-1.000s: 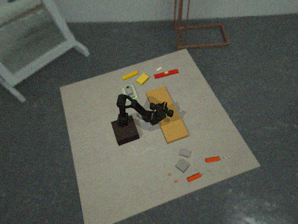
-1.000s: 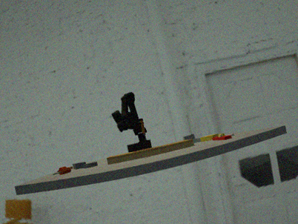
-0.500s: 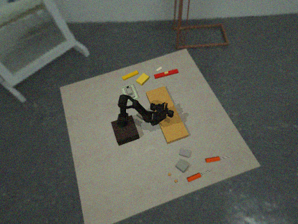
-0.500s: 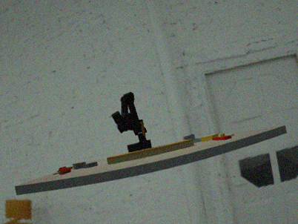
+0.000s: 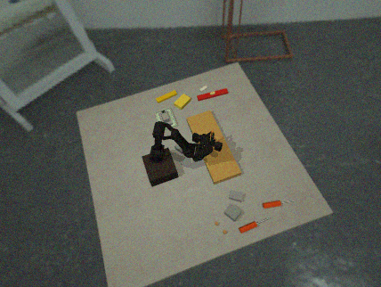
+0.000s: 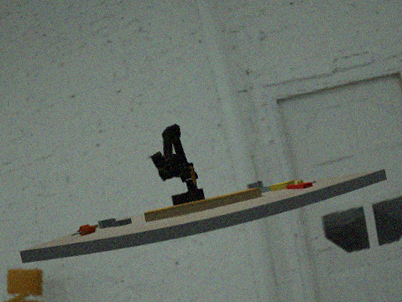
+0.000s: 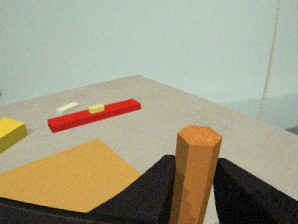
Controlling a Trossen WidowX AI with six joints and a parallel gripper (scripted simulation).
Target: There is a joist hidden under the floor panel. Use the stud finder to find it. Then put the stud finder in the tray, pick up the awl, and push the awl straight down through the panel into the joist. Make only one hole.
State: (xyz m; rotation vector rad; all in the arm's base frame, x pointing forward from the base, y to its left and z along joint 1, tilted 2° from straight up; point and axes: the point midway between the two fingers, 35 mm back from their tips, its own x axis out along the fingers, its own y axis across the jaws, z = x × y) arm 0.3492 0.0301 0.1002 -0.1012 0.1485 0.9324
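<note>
The awl is 60 mm below my gripper tip. From my gripper tip the other things lie so: stud finder: 310 mm to the left, 280 mm behind, 140 mm below; pale green tray: 290 mm to the left, 280 mm behind, 170 mm below; yellow block: 420 mm to the left, 170 mm below, 130 mm behind.
</note>
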